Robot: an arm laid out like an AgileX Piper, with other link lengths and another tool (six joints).
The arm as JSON. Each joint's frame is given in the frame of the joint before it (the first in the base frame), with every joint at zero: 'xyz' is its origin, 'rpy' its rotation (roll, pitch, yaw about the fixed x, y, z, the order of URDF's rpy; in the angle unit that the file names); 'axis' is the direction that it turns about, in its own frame. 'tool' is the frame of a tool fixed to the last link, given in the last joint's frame.
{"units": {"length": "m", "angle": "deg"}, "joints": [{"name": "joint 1", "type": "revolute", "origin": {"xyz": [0.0, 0.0, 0.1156], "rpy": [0.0, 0.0, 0.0]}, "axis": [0.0, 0.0, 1.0]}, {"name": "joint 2", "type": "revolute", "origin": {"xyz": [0.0, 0.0, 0.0], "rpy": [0.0, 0.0, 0.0]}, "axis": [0.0, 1.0, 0.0]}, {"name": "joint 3", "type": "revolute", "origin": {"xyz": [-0.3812, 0.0, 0.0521], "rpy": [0.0, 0.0, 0.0]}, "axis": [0.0, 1.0, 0.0]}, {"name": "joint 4", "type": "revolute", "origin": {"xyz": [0.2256, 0.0, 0.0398], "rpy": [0.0, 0.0, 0.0]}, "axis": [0.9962, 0.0, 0.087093]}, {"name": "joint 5", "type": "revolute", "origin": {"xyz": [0.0, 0.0, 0.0], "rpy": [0.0, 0.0, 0.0]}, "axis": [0.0, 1.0, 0.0]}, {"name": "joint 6", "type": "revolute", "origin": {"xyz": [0.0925, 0.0, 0.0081], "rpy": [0.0, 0.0, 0.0]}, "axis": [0.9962, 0.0, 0.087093]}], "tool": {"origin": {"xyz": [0.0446, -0.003, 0.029], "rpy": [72.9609, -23.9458, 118.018]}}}
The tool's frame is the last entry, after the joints.
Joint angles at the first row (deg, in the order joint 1, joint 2, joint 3, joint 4, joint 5, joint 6):
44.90, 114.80, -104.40, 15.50, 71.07, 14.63
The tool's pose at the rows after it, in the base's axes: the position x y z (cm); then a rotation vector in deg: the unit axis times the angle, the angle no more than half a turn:
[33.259 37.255 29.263 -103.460 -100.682 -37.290]
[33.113 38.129 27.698 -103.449 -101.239 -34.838]
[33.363 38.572 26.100 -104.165 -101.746 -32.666]
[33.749 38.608 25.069 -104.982 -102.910 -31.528]
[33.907 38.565 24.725 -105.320 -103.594 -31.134]
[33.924 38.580 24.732 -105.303 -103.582 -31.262]
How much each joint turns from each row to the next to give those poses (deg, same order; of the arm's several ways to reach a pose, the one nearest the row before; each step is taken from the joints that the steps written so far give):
0.49, 2.01, 0.00, 0.12, -0.10, -0.52
0.80, 1.80, 0.00, 0.09, -0.11, -0.06
0.23, 1.80, 0.01, -0.37, -0.11, 0.00
0.00, 1.12, -0.01, -1.18, -0.12, 0.00
0.00, 0.35, 0.01, -0.67, 0.00, 0.00
0.00, 0.00, -0.01, 0.00, -0.09, 0.00

